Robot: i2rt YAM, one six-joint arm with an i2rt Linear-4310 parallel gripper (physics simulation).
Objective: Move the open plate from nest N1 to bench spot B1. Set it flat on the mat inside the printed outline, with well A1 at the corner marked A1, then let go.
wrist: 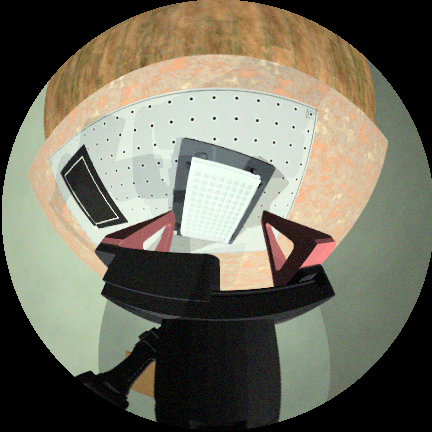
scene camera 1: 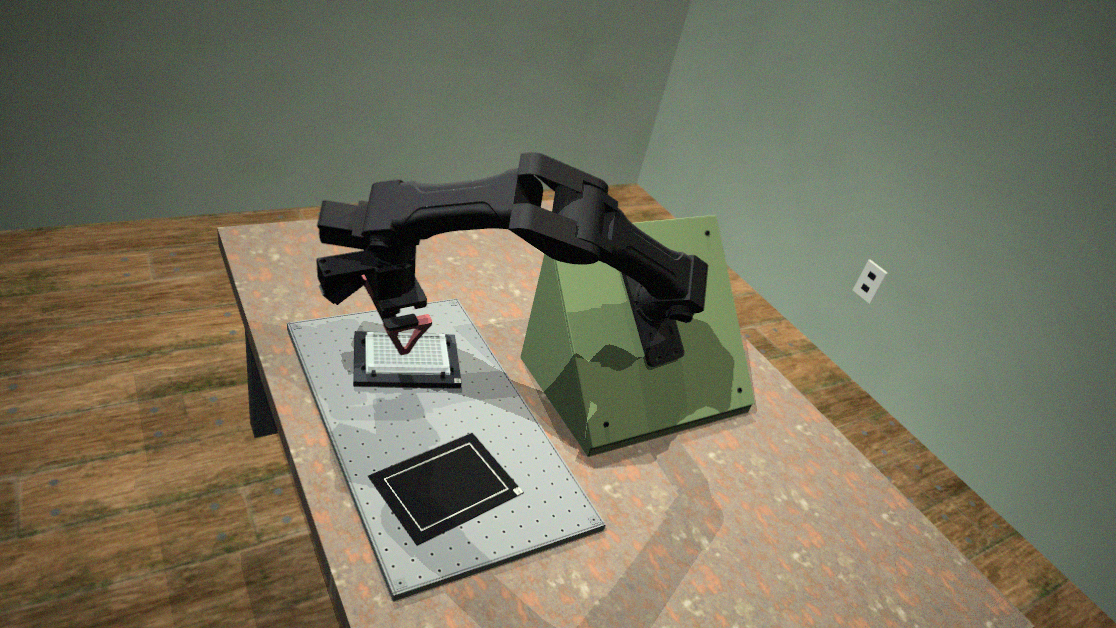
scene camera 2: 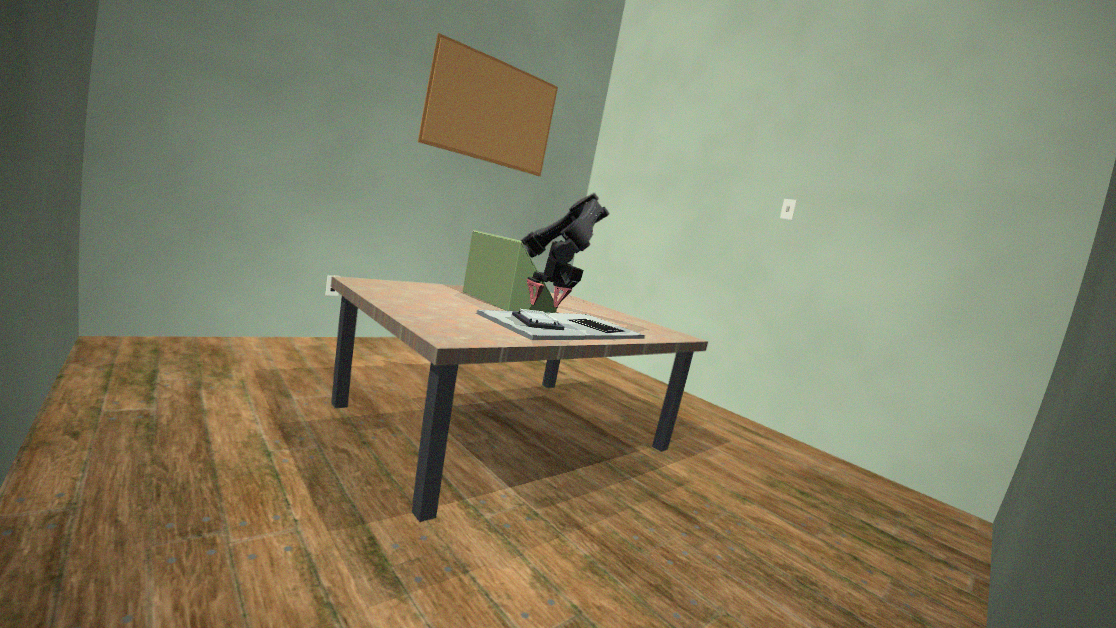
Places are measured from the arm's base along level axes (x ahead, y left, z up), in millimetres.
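Pixels of known places: gripper, fingertip midpoint: (wrist: 217,214) (scene camera 1: 394,333) (scene camera 2: 544,305); arm's base, origin of the base link: (scene camera 1: 648,301) (scene camera 2: 513,261).
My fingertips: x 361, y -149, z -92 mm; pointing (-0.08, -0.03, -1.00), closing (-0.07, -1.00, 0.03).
Note:
For each thing: its top centre in the pictures, then the offset to it from my fingertips. Level surfaces: height alone.
- open plate, middle of its top: (wrist: 213,211) (scene camera 1: 407,349) (scene camera 2: 538,314) 23 mm back, 6 mm left, 34 mm down
- black nest, middle of its top: (wrist: 213,209) (scene camera 1: 407,351) (scene camera 2: 538,315) 23 mm back, 6 mm left, 39 mm down
- black mat, its level: 59 mm down
- small white corner mark, middle of its top: (scene camera 1: 518,490) 61 mm back, 303 mm left, 58 mm down
- speckled table, its level: 73 mm down
The open plate (scene camera 1: 437,357) (scene camera 2: 535,314) (wrist: 217,195) is white with a grid of wells. It sits flat in the black nest (scene camera 1: 405,382) (wrist: 186,150) at the far part of the pegboard. My gripper (scene camera 1: 398,343) (scene camera 2: 546,305) (wrist: 217,214) is open and empty. Its red fingertips are above the plate, spread wider than the plate in the wrist view. The black mat (scene camera 1: 444,484) (scene camera 2: 597,324) (wrist: 92,192) with a white printed outline lies at the near end of the pegboard. A small white corner mark (scene camera 1: 518,491) is at its right corner; its lettering is too small to read.
The grey perforated pegboard (scene camera 1: 546,499) (wrist: 240,112) lies on the speckled table (scene camera 1: 780,499) (scene camera 2: 405,300). The green wedge-shaped stand (scene camera 1: 686,398) (scene camera 2: 491,269) carries the arm's base beside the pegboard. The arm reaches across above the nest.

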